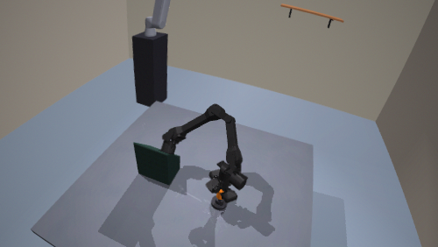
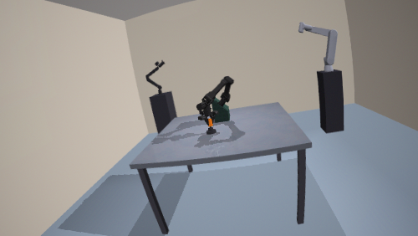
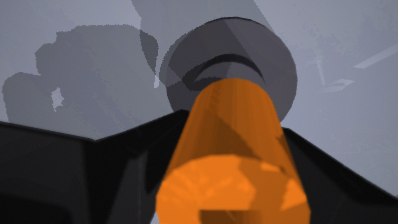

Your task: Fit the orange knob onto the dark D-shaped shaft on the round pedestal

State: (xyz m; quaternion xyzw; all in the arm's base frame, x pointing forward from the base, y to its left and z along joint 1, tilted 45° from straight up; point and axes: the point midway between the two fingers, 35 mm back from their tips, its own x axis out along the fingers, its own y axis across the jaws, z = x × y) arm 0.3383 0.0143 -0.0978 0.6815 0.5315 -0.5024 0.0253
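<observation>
Now: the orange knob 20 mm above my gripper tip. Round my gripper tip: pedestal 40 mm below.
</observation>
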